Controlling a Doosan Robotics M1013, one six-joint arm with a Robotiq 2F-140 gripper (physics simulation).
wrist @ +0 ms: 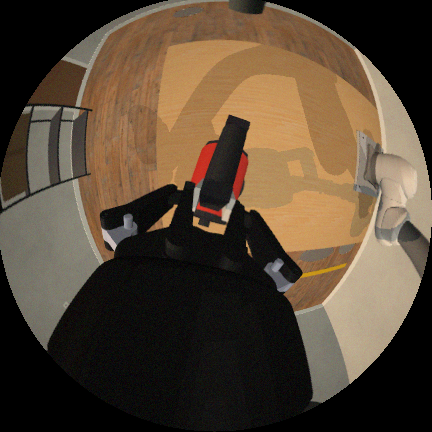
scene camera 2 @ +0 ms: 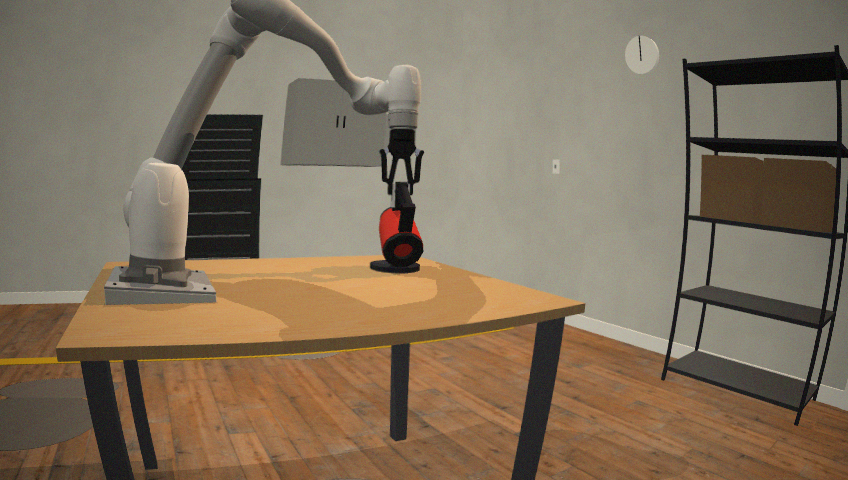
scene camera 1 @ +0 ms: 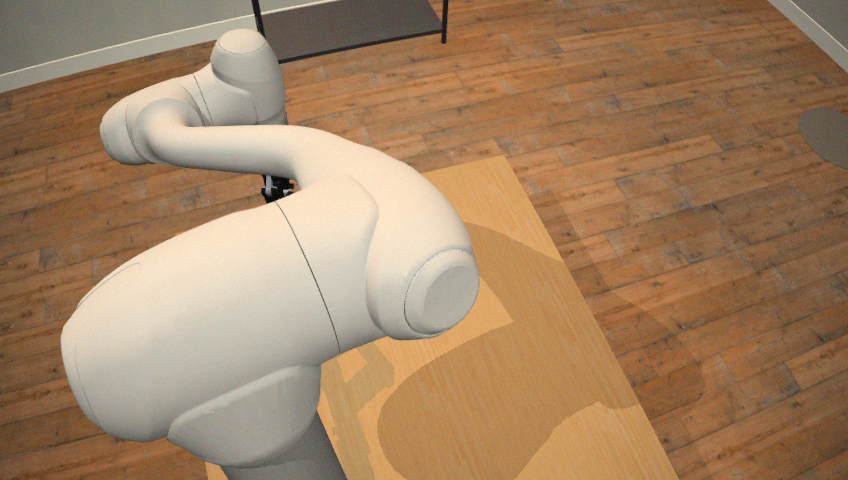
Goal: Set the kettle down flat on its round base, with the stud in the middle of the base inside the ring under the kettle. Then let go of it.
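The red kettle (scene camera 2: 387, 224) (wrist: 203, 162) is tipped far over, well off upright. Its round underside, a black rim around a red centre, faces scene camera 2. The black round base (scene camera 2: 379, 267) lies flat on the table under the kettle's lower edge. Whether they touch I cannot tell. The stud is hidden, and how it lies to the ring cannot be seen. My gripper (scene camera 2: 400, 189) (wrist: 214, 190) points down above the base and is shut on the kettle's black handle (scene camera 2: 406, 217) (wrist: 225, 161). In scene camera 1 the arm hides kettle and base.
The wooden table (scene camera 1: 595, 437) (scene camera 2: 511, 303) (wrist: 200, 55) carries my arm's mounting plate (scene camera 2: 160, 295) at the left in scene camera 2. A black shelf rack (scene camera 2: 686, 178) stands at the right. A dark drawer cabinet (scene camera 2: 223, 208) and a grey wall cabinet (scene camera 2: 321, 136) are behind the arm.
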